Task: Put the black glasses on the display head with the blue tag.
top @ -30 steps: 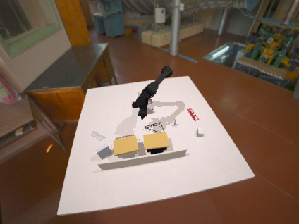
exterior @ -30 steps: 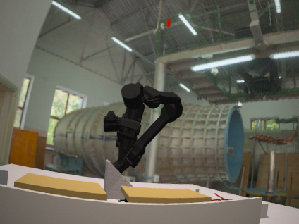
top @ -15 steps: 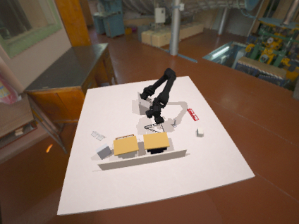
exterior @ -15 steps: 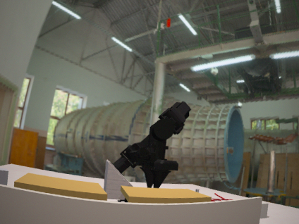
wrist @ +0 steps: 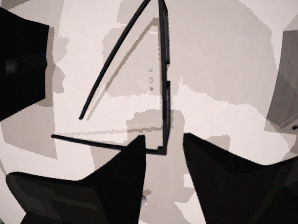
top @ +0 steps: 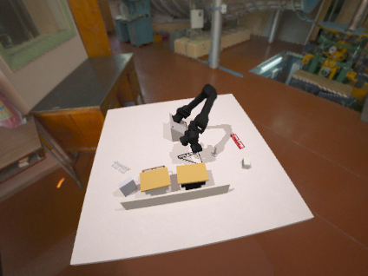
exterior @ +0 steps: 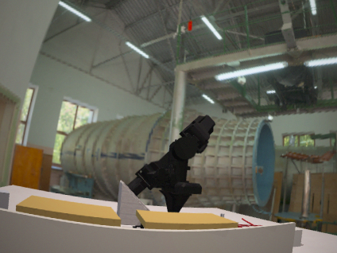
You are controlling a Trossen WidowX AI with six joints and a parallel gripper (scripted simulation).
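The grey peg lies 15 cm to the left of my gripper tip, 5 cm below it and 4 cm ahead of it. From my gripper tip the other things lie so: grey-blue block: 45 cm to the right, 14 cm ahead, 2 cm below; low white wall: 29 cm ahead, 19 cm to the right, 2 cm below; white cube: 31 cm to the left, 19 cm ahead, 5 cm below.
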